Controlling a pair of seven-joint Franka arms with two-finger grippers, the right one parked.
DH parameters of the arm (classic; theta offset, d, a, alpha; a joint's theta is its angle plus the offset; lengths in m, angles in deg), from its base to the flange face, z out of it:
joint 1: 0 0.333 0 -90
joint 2: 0 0 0 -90
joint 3: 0 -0.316 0.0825 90
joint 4: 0 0 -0.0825 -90
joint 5: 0 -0.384 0 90
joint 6: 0 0 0.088 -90
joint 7: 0 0.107 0 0
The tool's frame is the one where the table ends.
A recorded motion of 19 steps. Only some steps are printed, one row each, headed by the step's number.
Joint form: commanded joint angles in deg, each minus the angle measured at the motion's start. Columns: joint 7, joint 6, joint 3, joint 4, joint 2, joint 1, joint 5.
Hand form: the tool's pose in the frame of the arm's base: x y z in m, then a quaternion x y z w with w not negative. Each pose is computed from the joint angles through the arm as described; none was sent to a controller.
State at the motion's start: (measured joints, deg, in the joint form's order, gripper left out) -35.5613 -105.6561 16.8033 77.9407 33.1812 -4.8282 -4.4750
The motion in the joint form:
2: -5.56 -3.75 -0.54 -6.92 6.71 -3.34 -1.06
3: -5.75 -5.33 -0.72 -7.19 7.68 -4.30 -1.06
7: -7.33 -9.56 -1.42 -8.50 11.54 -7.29 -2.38
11: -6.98 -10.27 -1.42 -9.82 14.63 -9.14 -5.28
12: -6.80 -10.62 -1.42 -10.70 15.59 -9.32 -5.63
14: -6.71 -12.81 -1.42 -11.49 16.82 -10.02 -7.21
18: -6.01 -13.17 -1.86 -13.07 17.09 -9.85 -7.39
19: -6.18 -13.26 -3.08 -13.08 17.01 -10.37 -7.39
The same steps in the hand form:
2: 0.6954 -0.2499 0.3666 0.98607 0.16019 -0.02444 0.03753
3: 0.6959 -0.2608 0.3586 0.98666 0.15605 -0.01885 0.04229
7: 0.6967 -0.2921 0.3252 0.98790 0.14864 -0.00422 0.04408
11: 0.6931 -0.3120 0.2967 0.99218 0.12221 -0.00164 0.02526
12: 0.6955 -0.3139 0.2918 0.99251 0.11941 0.00111 0.02572
14: 0.6979 -0.3226 0.2855 0.99357 0.10830 0.01959 0.02657
18: 0.7066 -0.3166 0.2947 0.99312 0.10797 0.03378 0.03025
19: 0.7085 -0.3129 0.2940 0.99277 0.11136 0.03812 0.02335

